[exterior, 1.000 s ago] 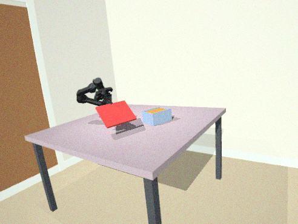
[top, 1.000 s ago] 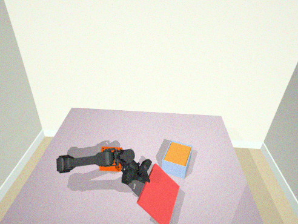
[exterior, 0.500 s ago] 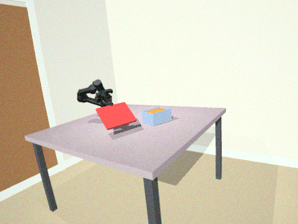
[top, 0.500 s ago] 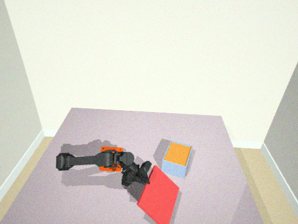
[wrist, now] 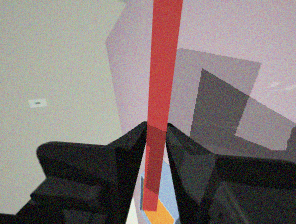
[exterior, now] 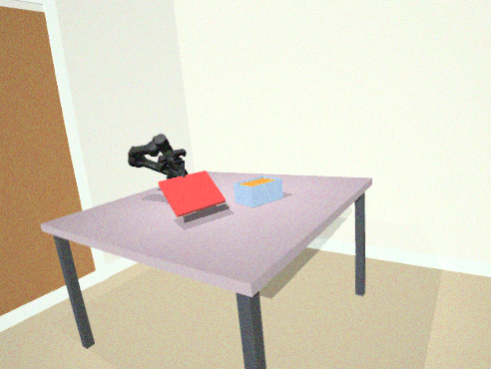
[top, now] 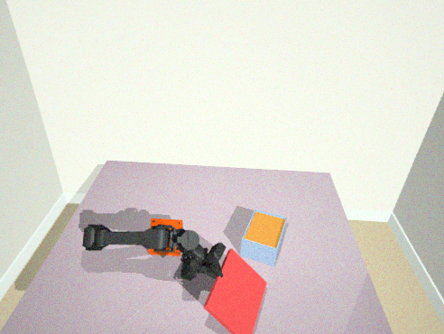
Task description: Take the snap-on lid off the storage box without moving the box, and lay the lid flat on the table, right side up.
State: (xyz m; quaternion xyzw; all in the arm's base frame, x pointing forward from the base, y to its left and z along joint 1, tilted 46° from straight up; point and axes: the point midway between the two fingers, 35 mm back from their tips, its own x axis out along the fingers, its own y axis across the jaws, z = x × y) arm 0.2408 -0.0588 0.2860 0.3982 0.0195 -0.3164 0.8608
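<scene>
Now: the red lid 60 mm ahead of my gripper tip, 10 mm to the right of it and 50 mm below it. From my gripper tip the other things lie so: storage box 150 mm ahead, 350 mm to the left, 130 mm below.
</scene>
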